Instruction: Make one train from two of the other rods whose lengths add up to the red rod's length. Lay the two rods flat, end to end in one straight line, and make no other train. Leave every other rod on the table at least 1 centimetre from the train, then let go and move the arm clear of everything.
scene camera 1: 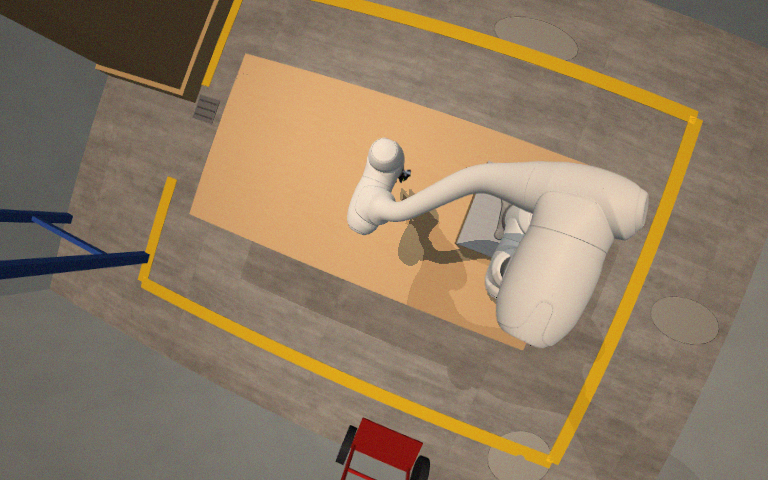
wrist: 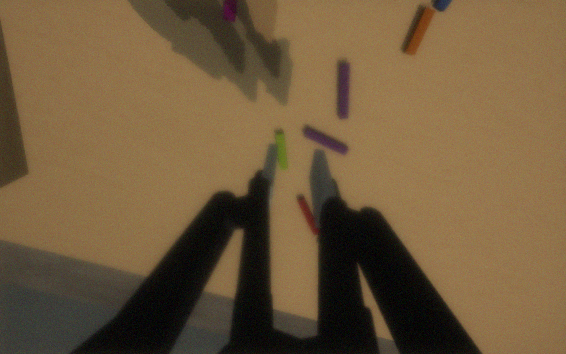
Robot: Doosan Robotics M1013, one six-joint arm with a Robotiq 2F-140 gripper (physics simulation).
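Note:
My gripper is partly open and empty, above the table. In the wrist view a green rod lies beside the left fingertip, with a red rod partly behind the right finger. One purple rod lies slanted beyond the right fingertip, another purple rod farther up, apart from it. An orange rod lies at the upper right, close to a blue rod cut by the edge. A magenta rod shows partly at the top. In scene camera 1 the arm hides most rods.
The tan table lies under the arm. A grey block stands by the arm's base. Yellow floor lines surround the table. A red cart and a dark cabinet stand outside them.

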